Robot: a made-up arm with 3 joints. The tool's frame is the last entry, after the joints. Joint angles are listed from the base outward.
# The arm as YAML. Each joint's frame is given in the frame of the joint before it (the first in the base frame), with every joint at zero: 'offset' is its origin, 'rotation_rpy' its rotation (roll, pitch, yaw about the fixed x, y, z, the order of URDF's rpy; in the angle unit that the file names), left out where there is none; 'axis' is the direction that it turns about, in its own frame. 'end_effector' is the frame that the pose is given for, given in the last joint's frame.
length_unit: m
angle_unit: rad
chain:
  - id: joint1
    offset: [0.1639, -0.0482, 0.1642]
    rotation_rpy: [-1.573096, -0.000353, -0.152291]
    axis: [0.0, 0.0, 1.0]
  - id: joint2
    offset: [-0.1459, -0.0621, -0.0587]
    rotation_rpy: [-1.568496, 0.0, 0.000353]
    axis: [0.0, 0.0, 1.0]
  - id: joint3
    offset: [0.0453, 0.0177, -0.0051]
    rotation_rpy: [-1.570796, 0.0, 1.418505]
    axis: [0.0, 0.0, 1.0]
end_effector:
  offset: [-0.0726, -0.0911, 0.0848]
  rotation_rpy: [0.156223, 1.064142, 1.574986]
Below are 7 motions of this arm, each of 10 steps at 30 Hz.
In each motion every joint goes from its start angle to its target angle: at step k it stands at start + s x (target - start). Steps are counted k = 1, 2, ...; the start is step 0. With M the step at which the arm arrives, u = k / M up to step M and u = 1 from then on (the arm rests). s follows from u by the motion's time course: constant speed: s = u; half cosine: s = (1 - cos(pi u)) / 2; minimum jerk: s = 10 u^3 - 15 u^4 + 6 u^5.
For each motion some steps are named. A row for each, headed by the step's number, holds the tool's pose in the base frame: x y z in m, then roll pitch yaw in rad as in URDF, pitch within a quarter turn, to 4 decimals.
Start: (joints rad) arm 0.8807 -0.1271 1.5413
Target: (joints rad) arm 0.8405 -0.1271 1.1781
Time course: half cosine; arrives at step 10
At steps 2, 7, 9, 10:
2: 0.0296 -0.2060 0.2776 -0.6701 0.5532 0.8252
7: 0.0115 -0.1815 0.2665 -0.5229 0.4520 0.7107
9: 0.0076 -0.1745 0.2642 -0.4832 0.4276 0.6802
10: 0.0071 -0.1735 0.2639 -0.4778 0.4244 0.6760

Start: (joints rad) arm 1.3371 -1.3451 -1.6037
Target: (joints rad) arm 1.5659 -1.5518 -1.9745
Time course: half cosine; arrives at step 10
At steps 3, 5, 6, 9, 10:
3: 0.2561 -0.1628 0.3940 -3.0802 0.5369 1.3645
5: 0.2803 -0.1699 0.3753 -2.8787 0.4765 1.4715
6: 0.2919 -0.1729 0.3641 -2.7787 0.4377 1.5213
9: 0.3133 -0.1773 0.3382 -2.5839 0.3440 1.6099
10: 0.3148 -0.1776 0.3361 -2.5698 0.3362 1.6158

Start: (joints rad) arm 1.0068 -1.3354 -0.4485
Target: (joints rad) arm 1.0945 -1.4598 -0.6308
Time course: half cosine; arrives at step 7
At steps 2, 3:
2: 0.0477 -0.1273 0.3717 1.6409 0.0118 0.8801
3: 0.0540 -0.1304 0.3761 1.6988 0.0199 0.8922

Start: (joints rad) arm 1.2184 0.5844 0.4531
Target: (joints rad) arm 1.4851 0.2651 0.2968
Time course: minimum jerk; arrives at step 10
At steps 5, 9, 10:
5: 0.0761 -0.0723 0.3347 -0.3814 0.8806 -0.2548
9: 0.1018 -0.0741 0.3462 -0.1014 0.9994 -0.0788
10: 0.1023 -0.0741 0.3464 -0.0959 1.0013 -0.0752

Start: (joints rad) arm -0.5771 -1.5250 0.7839
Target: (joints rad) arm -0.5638 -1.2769 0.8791
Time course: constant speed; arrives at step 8
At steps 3, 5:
3: 0.0880 -0.1385 0.0676 -1.2576 -0.0778 1.9309
5: 0.0871 -0.1411 0.0682 -1.2913 -0.0976 1.8814

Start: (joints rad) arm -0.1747 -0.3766 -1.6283
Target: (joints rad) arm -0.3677 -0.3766 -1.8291
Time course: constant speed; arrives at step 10
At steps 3, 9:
3: -0.0787 -0.0419 0.2614 1.8205 -0.1775 -0.1264
9: -0.0877 -0.0497 0.2435 1.9205 -0.2354 -0.1169

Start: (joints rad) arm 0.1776 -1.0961 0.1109
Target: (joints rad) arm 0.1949 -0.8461 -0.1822
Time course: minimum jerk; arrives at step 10
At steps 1, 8, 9, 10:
1: -0.0450 -0.1040 0.1681 0.2184 -0.4494 1.0681
8: -0.0622 -0.0760 0.1964 0.5060 -0.3769 0.7006
9: -0.0626 -0.0743 0.1980 0.5203 -0.3721 0.6818
10: -0.0627 -0.0741 0.1983 0.5227 -0.3713 0.6786

